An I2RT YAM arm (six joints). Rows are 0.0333 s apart.
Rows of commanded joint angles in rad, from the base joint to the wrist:
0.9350, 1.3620, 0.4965, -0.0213, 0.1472, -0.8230
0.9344, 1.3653, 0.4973, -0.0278, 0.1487, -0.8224
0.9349, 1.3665, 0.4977, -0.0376, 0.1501, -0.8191
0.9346, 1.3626, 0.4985, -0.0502, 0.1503, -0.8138
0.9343, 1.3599, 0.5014, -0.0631, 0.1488, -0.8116
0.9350, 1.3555, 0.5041, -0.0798, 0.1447, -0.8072
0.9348, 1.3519, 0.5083, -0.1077, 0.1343, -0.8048
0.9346, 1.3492, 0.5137, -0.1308, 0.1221, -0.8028
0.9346, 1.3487, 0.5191, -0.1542, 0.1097, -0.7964
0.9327, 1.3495, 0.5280, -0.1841, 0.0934, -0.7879
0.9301, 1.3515, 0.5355, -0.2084, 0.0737, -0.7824
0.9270, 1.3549, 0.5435, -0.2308, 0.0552, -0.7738
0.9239, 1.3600, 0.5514, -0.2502, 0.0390, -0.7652
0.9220, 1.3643, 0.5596, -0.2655, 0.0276, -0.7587
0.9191, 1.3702, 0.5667, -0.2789, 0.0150, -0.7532
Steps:
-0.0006, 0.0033, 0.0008, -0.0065, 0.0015, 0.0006
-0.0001, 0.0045, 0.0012, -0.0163, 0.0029, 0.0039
-0.0004, 0.0006, 0.0020, -0.0289, 0.0031, 0.0092
-0.0007, -0.0021, 0.0049, -0.0418, 0.0016, 0.0114
0.0000, -0.0065, 0.0076, -0.0585, -0.0025, 0.0158
-0.0002, -0.0101, 0.0118, -0.0864, -0.0129, 0.0182
-0.0004, -0.0128, 0.0172, -0.1095, -0.0251, 0.0202
-0.0004, -0.0133, 0.0226, -0.1329, -0.0375, 0.0266
-0.0023, -0.0125, 0.0315, -0.1628, -0.0538, 0.0351
-0.0049, -0.0105, 0.0390, -0.1871, -0.0735, 0.0406
-0.0080, -0.0071, 0.0470, -0.2095, -0.0920, 0.0492
-0.0111, -0.0020, 0.0549, -0.2289, -0.1082, 0.0578
-0.0130, 0.0023, 0.0631, -0.2442, -0.1196, 0.0643
-0.0159, 0.0082, 0.0702, -0.2576, -0.1322, 0.0698

